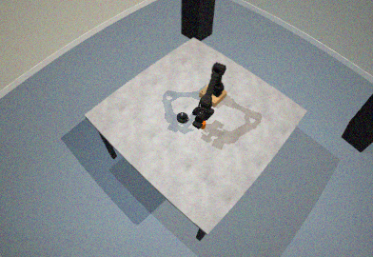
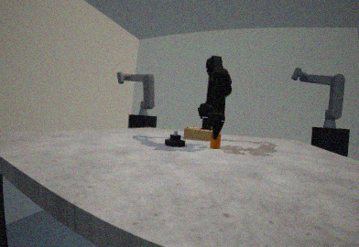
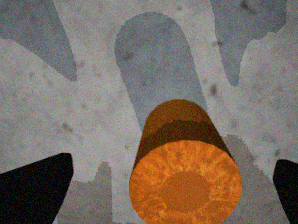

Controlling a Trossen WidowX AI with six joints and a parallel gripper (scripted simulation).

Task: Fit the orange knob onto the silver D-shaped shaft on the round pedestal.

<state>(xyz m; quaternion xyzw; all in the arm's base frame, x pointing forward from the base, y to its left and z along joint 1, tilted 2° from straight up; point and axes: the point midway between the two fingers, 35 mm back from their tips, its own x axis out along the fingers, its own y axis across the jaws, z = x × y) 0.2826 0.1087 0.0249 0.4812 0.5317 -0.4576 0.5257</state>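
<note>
The orange knob lies right at my gripper tip. Also, from my gripper tip: round black pedestal: 160 mm to the right, 50 mm ahead, 10 mm below.
</note>
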